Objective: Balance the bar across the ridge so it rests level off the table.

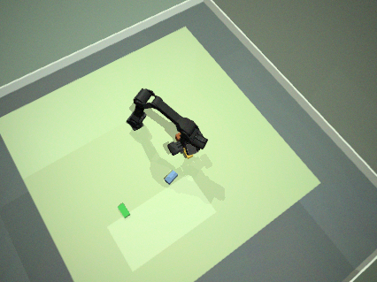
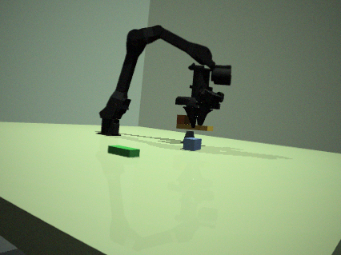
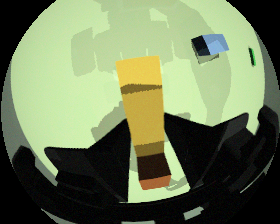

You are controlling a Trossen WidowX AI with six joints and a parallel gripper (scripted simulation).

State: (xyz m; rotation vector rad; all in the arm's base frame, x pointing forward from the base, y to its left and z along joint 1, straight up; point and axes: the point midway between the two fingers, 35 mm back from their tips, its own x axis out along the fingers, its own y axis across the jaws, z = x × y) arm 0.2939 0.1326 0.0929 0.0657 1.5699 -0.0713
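The bar is 4 cm behind my gripper tip and 1 cm above it. The rest, counted from my gripper tip: blue block (8 cm ahead, 14 cm to the right, 4 cm below); then flat green block (9 cm ahead, 43 cm to the right, 5 cm below).
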